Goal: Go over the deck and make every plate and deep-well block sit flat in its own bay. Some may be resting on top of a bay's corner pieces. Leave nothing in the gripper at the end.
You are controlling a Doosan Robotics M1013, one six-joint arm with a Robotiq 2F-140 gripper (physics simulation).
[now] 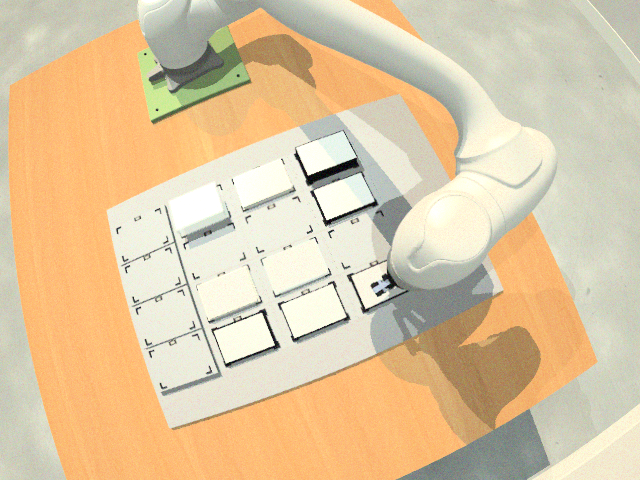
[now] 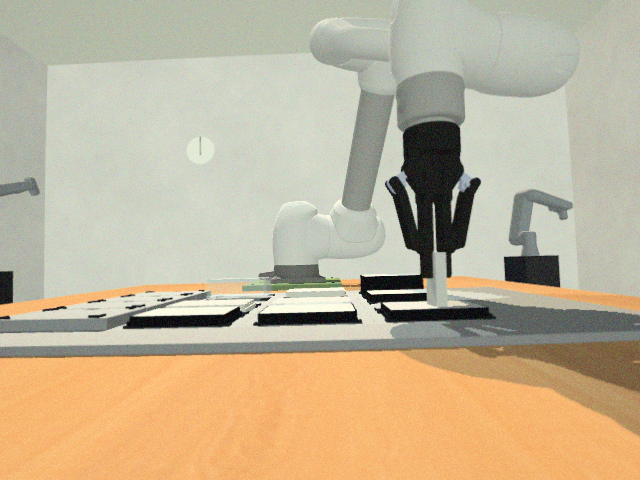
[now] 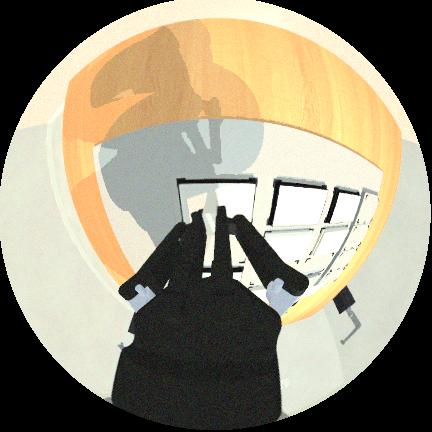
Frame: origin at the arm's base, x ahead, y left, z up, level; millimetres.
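Where they show: gripper, fingertip midpoint: (image 2: 437, 305) (image 3: 213, 200); arm's base at its link origin: (image 1: 188, 61) (image 2: 296, 280).
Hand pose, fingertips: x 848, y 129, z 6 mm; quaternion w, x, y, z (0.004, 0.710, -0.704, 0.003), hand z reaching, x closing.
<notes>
Things, the pixels of their centre, and the offset from my fingertips. Level surfaces: height alone.
- black-edged plate at the middle of its body: (image 2: 431, 310) (image 3: 216, 204) (image 1: 383, 282) 7 mm down, 10 mm back, 4 mm right
- tall black-sided block at the middle of its body: (image 2: 390, 284) (image 1: 326, 156) 7 mm up, 328 mm back, 43 mm left
- tall clear block at the middle of its body: (image 2: 241, 287) (image 1: 198, 208) (image 3: 305, 287) 8 mm up, 373 mm back, 283 mm right
- grey deck at its surface level: 14 mm down
- wooden table at its surface level: 24 mm down
My gripper (image 1: 381, 284) (image 2: 436, 266) (image 3: 213, 200) is shut on a slim white bar (image 2: 438, 289) (image 3: 210, 202), which points down. The bar's lower end is at the top of a black-edged plate (image 1: 361, 293) (image 2: 408, 310) (image 3: 241, 200) in the front right bay; contact is unclear. That plate looks level. Black-edged plates (image 1: 314, 311) (image 1: 245, 338) (image 1: 343, 197) and pale plates (image 1: 295, 266) (image 1: 229, 292) (image 1: 263, 183) lie in other bays. A tall black-sided block (image 1: 326, 153) (image 2: 391, 285) and a tall clear block (image 1: 199, 207) (image 2: 235, 285) stand at the back. Their exact seating is unclear.
The grey deck (image 1: 289, 361) (image 2: 206, 339) has a raised strip of several bays with corner pieces along its left side. The arm's green base plate (image 1: 237, 67) is behind the deck on the wooden table (image 1: 67, 206). The arm hides part of the deck's right side.
</notes>
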